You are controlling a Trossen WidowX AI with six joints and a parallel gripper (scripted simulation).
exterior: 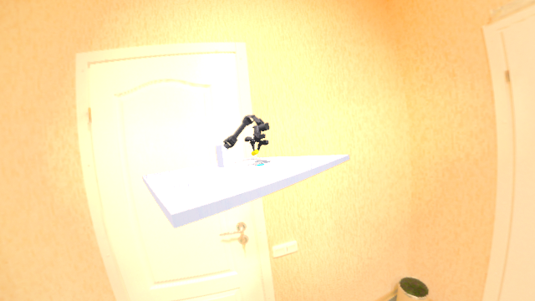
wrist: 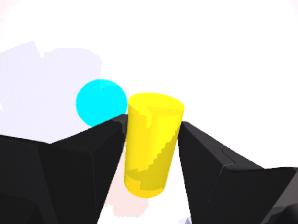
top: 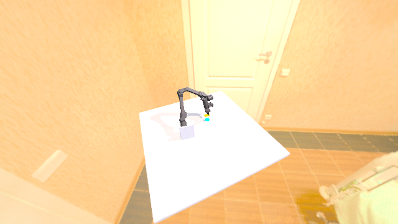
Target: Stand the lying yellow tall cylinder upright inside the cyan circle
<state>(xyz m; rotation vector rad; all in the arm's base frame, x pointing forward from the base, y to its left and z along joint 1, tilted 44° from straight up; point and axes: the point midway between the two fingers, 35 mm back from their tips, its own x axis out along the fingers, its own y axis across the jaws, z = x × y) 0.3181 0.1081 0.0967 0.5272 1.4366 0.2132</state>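
Now: gripper tip 1 cm past the cyan circle, 3 cm to the right of it and 11 cm above it. From my gripper tip the other things lie so: yellow cylinder (2 cm behind, 1 cm below).
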